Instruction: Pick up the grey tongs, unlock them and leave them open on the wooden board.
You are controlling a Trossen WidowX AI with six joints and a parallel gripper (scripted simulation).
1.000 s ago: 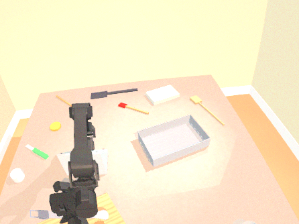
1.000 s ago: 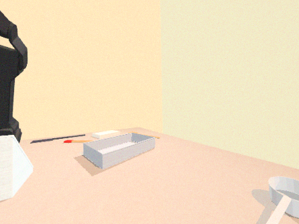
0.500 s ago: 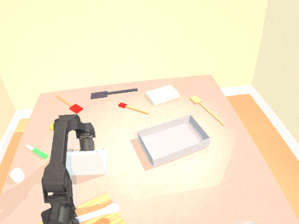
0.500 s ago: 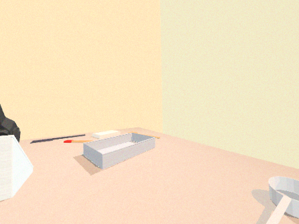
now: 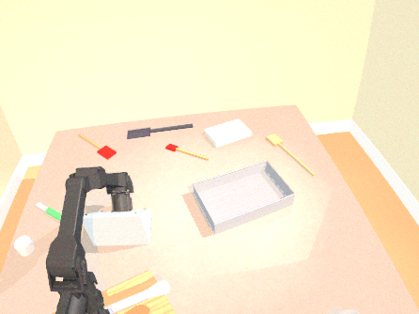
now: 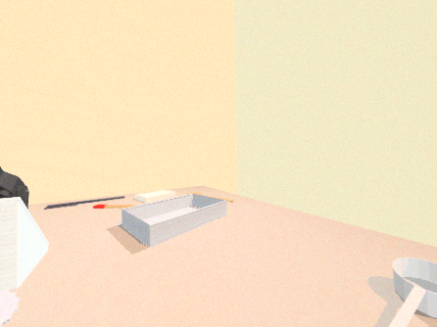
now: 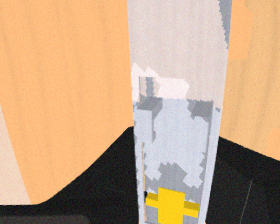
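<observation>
The yellow lock mark is 30 mm above my gripper tip, 10 mm to the left of it and 10 mm ahead of it. Round my gripper tip: wooden board (70 mm below); then yellow disc (660 mm to the left, 180 mm behind, 70 mm below); then roasting tin (460 mm ahead, 420 mm to the left, 50 mm below).
</observation>
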